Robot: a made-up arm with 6 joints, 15 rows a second.
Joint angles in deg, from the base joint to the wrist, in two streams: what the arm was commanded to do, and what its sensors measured. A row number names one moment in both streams.
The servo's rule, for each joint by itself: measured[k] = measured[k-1] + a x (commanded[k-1-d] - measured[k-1]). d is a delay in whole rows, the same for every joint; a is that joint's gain. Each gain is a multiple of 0.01, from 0.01 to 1. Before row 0 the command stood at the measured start. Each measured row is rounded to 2 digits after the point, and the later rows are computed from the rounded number. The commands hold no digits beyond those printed.
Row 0, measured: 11.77, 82.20, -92.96, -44.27, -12.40, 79.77
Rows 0 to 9, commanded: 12.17, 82.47, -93.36, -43.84, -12.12, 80.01; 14.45, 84.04, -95.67, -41.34, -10.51, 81.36; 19.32, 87.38, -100.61, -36.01, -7.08, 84.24; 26.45, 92.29, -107.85, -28.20, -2.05, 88.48; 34.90, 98.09, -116.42, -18.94, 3.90, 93.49; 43.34, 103.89, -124.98, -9.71, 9.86, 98.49; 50.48, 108.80, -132.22, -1.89, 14.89, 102.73; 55.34, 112.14, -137.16, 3.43, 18.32, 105.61; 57.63, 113.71, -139.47, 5.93, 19.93, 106.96; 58.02, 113.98, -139.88, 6.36, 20.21, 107.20
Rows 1 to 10, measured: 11.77, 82.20, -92.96, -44.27, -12.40, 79.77; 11.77, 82.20, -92.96, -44.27, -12.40, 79.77; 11.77, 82.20, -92.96, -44.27, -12.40, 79.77; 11.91, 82.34, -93.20, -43.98, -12.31, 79.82; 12.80, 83.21, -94.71, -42.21, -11.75, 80.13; 15.08, 85.34, -98.31, -38.06, -10.30, 80.95; 19.06, 88.88, -104.13, -31.45, -7.74, 82.46; 24.60, 93.58, -111.63, -23.07, -4.13, 84.67; 31.16, 98.84, -119.77, -14.12, 0.21, 87.43; 37.92, 103.92, -127.36, -5.93, 4.76, 90.49
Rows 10 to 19, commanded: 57.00, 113.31, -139.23, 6.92, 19.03, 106.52; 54.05, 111.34, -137.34, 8.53, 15.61, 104.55; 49.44, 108.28, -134.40, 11.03, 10.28, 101.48; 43.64, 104.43, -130.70, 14.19, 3.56, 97.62; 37.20, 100.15, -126.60, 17.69, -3.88, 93.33; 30.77, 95.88, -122.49, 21.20, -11.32, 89.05; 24.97, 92.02, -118.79, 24.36, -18.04, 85.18; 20.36, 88.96, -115.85, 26.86, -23.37, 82.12; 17.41, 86.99, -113.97, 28.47, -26.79, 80.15; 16.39, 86.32, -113.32, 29.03, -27.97, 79.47
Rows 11 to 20, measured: 44.02, 108.11, -133.34, 0.34, 8.96, 93.51; 48.78, 110.97, -137.08, 4.09, 12.36, 96.20; 52.01, 112.51, -138.79, 5.61, 14.79, 98.40; 53.76, 112.92, -139.06, 6.49, 16.10, 100.02; 53.86, 112.11, -138.01, 7.86, 15.95, 100.93; 52.31, 110.16, -135.81, 9.98, 14.19, 101.04; 49.28, 107.24, -132.69, 12.80, 10.89, 100.36; 45.05, 103.62, -128.98, 16.08, 6.31, 98.95; 40.05, 99.67, -125.02, 19.51, 0.84, 96.97; 34.77, 95.77, -121.22, 22.76, -5.01, 94.61
